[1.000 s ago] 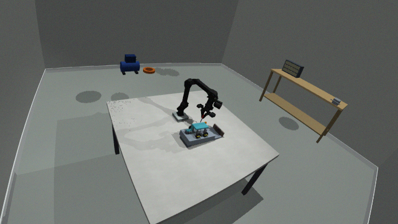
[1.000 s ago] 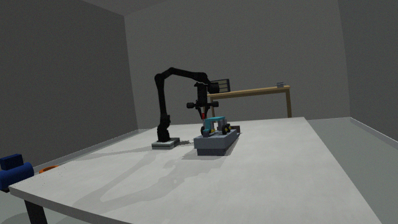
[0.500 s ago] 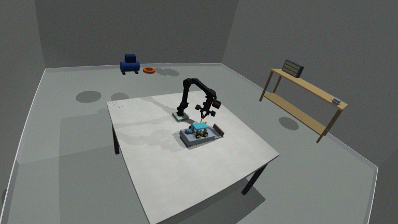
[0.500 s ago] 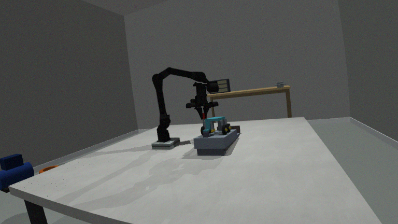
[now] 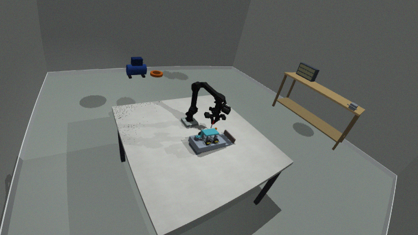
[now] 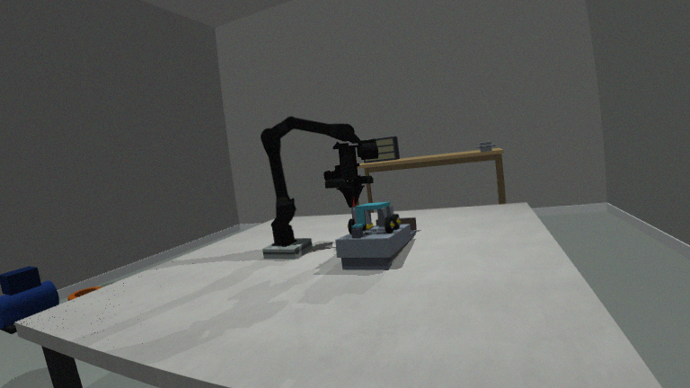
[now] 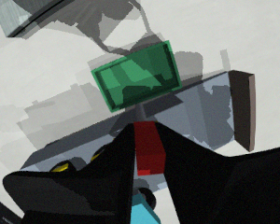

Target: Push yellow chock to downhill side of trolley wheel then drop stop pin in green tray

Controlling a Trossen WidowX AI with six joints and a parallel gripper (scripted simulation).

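My gripper tip is now right at the red-headed stop pin. Round my gripper tip: yellow chock: 50 mm ahead, 10 mm to the right, 50 mm below; then green tray: 10 mm behind, 140 mm below; then teal trolley: 120 mm ahead, 90 mm to the right, 20 mm below.
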